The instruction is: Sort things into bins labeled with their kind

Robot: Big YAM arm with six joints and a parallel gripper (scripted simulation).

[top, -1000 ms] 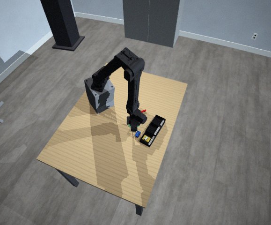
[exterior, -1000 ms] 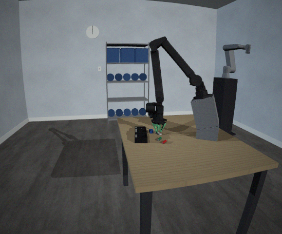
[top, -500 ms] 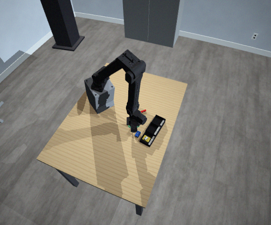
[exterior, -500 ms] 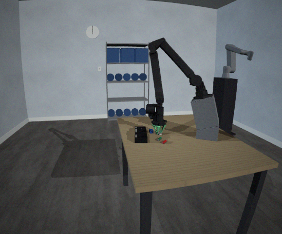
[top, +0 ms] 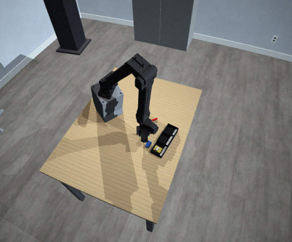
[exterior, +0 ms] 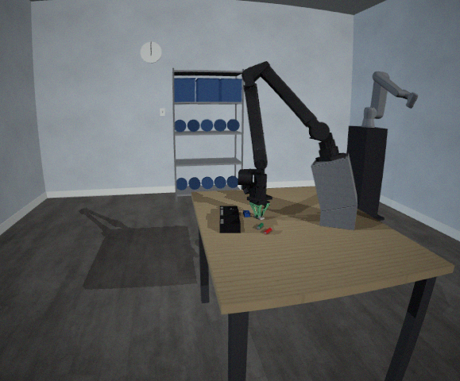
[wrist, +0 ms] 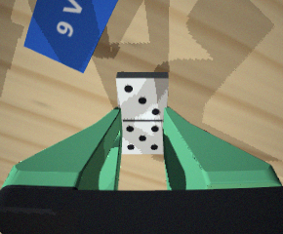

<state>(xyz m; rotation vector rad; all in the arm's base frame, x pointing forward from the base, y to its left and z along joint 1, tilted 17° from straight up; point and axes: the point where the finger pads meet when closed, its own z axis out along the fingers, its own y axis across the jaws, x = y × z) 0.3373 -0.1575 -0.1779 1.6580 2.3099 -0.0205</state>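
Now: the blue block 60 mm to the right of my hand and 40 mm ahead of it. The rest, counted from my hand: grey-white piece (110 mm ahead, 80 mm to the right, 10 mm above); then white domino (10 mm below); then green piece (110 mm to the left, 40 mm ahead).
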